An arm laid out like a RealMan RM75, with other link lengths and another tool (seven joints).
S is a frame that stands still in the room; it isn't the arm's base.
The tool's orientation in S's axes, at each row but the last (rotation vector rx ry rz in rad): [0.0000, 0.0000, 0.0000]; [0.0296, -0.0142, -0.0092]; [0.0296, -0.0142, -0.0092]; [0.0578, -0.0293, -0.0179]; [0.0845, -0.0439, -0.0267]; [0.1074, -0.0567, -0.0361]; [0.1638, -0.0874, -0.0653]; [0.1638, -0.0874, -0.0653]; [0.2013, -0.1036, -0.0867]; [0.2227, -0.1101, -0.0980]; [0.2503, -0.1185, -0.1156]
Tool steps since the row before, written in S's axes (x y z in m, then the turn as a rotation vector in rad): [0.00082, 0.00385, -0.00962, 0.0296, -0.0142, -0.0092]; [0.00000, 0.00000, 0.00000, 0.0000, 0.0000, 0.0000]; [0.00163, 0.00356, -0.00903, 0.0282, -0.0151, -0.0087]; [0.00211, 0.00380, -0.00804, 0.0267, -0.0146, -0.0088]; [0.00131, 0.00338, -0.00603, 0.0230, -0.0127, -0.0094]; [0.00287, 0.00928, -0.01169, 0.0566, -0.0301, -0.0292]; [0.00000, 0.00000, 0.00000, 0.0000, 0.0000, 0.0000]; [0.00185, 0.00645, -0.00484, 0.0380, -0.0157, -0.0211]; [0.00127, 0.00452, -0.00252, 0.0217, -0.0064, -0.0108]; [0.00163, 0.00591, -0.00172, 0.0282, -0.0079, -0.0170]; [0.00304, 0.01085, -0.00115, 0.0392, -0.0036, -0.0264]
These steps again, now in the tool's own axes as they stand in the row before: [0.00082, 0.00385, -0.00962, 0.0296, -0.0142, -0.0092]; [0.00000, 0.00000, 0.00000, 0.0000, 0.0000, 0.0000]; [0.00147, 0.00331, -0.00915, 0.0282, -0.0151, -0.0087]; [0.00181, 0.00336, -0.00830, 0.0267, -0.0146, -0.0087]; [0.00095, 0.00289, -0.00634, 0.0229, -0.0129, -0.0093]; [0.00186, 0.00805, -0.01276, 0.0561, -0.0312, -0.0291]; [0.00000, 0.00000, 0.00000, 0.0000, 0.0000, 0.0000]; [0.00098, 0.00566, -0.00596, 0.0372, -0.0168, -0.0217]; [0.00059, 0.00399, -0.00348, 0.0211, -0.0068, -0.0117]; [0.00080, 0.00549, -0.00313, 0.0271, -0.0091, -0.0182]; [0.00149, 0.01045, -0.00411, 0.0364, -0.0063, -0.0297]
